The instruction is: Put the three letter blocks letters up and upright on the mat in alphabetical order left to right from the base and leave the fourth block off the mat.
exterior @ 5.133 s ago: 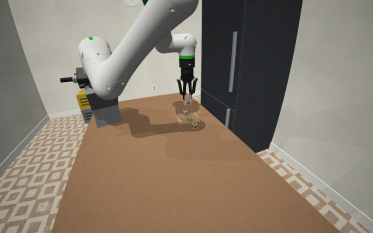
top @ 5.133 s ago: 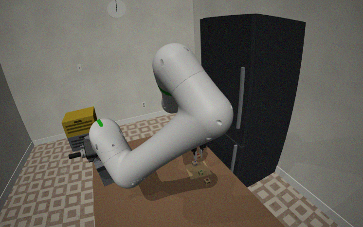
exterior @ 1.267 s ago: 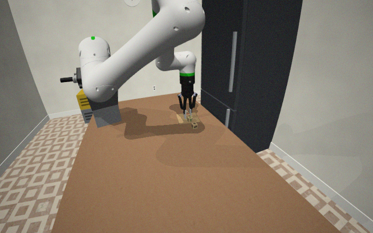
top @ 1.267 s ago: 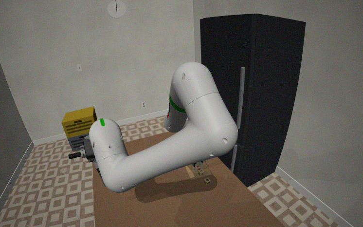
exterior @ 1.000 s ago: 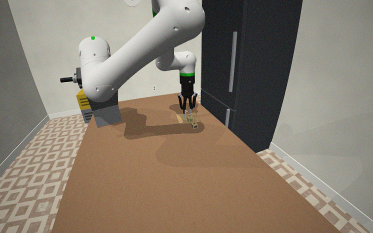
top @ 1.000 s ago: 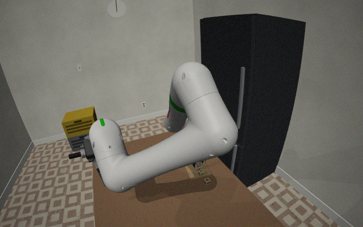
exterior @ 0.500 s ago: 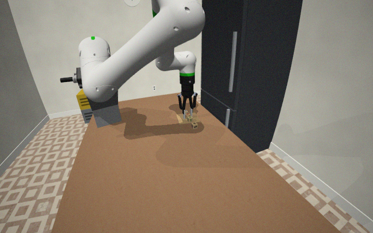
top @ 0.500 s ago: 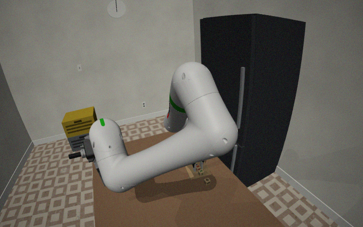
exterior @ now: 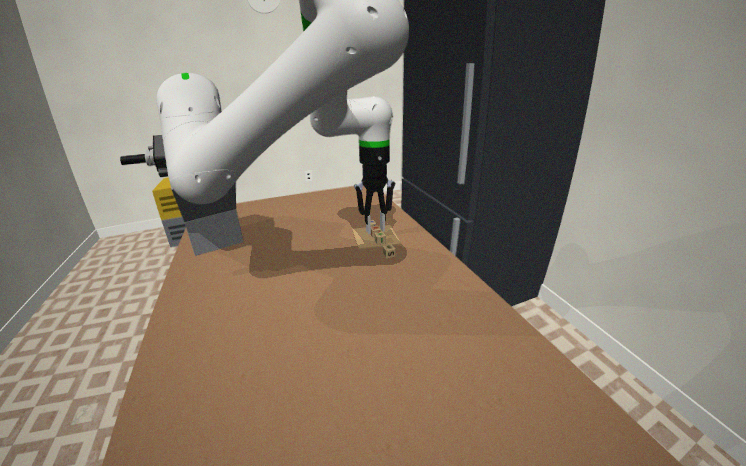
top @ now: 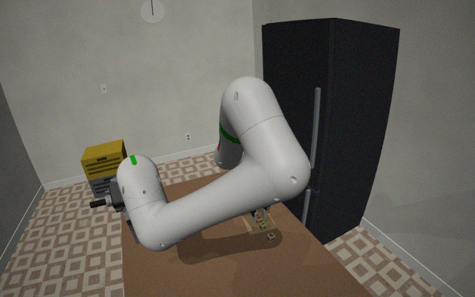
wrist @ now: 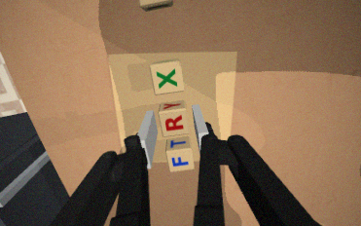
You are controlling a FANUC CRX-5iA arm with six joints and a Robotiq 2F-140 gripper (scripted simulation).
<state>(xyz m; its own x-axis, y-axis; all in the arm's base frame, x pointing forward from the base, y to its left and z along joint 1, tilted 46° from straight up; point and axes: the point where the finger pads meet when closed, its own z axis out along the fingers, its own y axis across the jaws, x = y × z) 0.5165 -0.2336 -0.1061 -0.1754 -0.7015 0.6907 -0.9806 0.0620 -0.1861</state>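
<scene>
My hand is 3 cm above the R block. From my hand the other things lie so: F block 1 cm ahead, 5 cm to the left, 3 cm below; tan mat 5 cm below; X block 1 cm behind, 5 cm to the right, 3 cm below.
</scene>
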